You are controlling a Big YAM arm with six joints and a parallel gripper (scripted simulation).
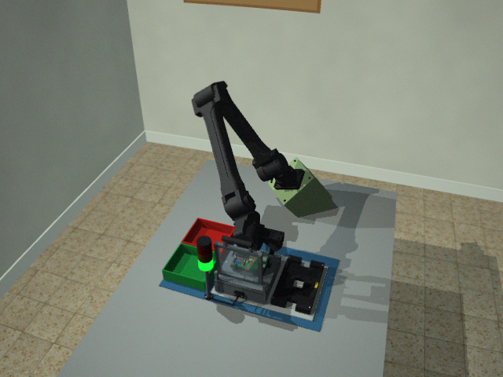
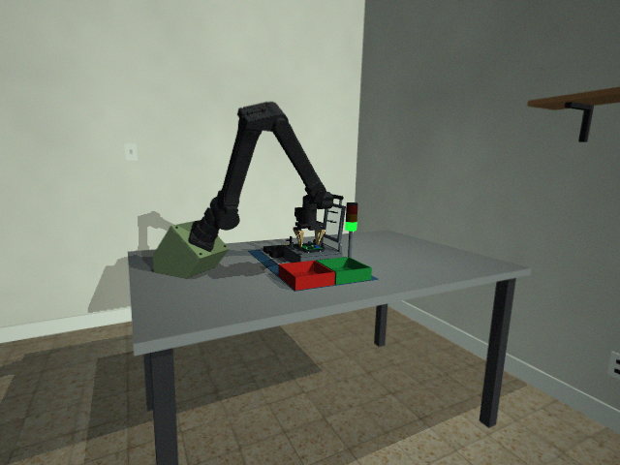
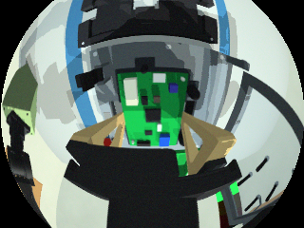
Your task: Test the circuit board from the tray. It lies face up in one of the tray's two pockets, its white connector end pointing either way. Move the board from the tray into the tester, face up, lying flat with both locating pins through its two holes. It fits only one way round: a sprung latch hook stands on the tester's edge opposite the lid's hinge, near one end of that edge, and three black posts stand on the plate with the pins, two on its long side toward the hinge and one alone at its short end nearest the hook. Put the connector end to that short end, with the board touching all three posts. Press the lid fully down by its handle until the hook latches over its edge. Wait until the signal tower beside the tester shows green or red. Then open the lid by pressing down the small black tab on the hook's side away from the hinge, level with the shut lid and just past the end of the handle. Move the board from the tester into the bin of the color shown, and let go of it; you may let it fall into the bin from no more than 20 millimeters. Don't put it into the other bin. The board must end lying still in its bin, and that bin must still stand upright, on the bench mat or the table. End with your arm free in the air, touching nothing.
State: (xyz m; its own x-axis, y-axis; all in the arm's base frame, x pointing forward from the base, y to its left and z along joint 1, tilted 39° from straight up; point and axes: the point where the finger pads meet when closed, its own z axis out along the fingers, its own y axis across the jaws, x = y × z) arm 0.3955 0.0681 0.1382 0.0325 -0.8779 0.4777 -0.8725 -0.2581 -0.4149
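The green circuit board is right at my hand. Round my hand: tester plate 1 cm to the left, 1 cm below, 1 cm ahead; then latch hook 6 cm to the left, 6 cm behind, 1 cm above; then clear lid 11 cm ahead, 11 cm above.
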